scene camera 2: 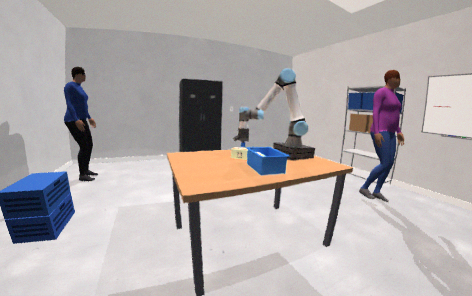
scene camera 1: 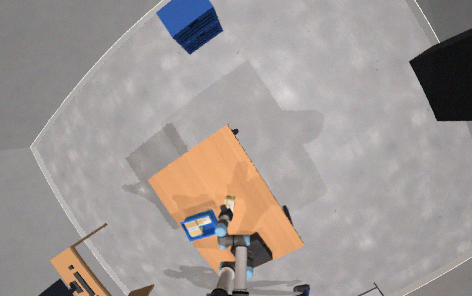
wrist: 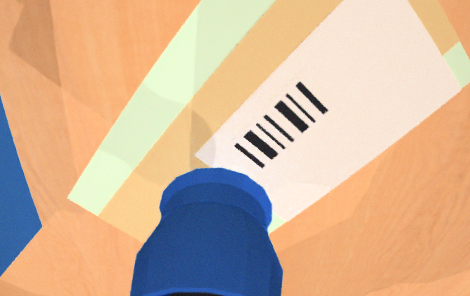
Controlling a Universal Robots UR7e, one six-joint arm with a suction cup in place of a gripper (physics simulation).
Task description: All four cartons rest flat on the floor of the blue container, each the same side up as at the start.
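Frame: origin at the arm's base, x ahead, y left, z up, level; centimetres.
Seen in the pictures: end effector, tool point: (scene camera 2: 243, 146) (wrist: 215, 215); arm's base, origin of the base link: (scene camera 2: 293, 145).
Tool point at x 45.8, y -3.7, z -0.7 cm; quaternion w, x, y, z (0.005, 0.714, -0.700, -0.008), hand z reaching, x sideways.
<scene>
Offsets run from my tool point to a thing's top centre. "*": to the spot under its first point. Level surfaces: height alone.
One tan carton with pale green edges and a white barcode label {* dx +5.7, dy -4.3, dz -2.0 cm} (scene camera 1: 230, 201) (scene camera 2: 237, 153) (wrist: 165, 130) lies flat on the table, beside the blue container {dx -6.4, dy +30.5, dz +2.2 cm} (scene camera 1: 185, 231) (scene camera 2: 267, 164) (wrist: 15, 200). Its side arrows show in scene camera 2. In scene camera 1, tan cartons {dx -10.7, dy +38.0, dz -0.7 cm} (scene camera 1: 194, 228) and a carton with a white label {dx -2.0, dy +24.2, dz -0.8 cm} (scene camera 1: 205, 221) lie inside the container; its walls hide most of them in scene camera 2. My suction cup (scene camera 2: 243, 144) (wrist: 216, 187) is off and points down over the table carton's near end, very close to its top. Whether it touches is unclear. It holds no carton.
The container stands close beside my wrist on the wooden table {dz -9.8 cm} (scene camera 1: 200, 175) (scene camera 2: 210, 172). My dark base (scene camera 1: 261, 250) (scene camera 2: 300, 151) is at the table's edge. Two people (scene camera 2: 77, 107) (scene camera 2: 387, 115), a black cabinet (scene camera 2: 201, 117) and stacked blue crates (scene camera 1: 192, 22) (scene camera 2: 37, 207) stand away from the table.
</scene>
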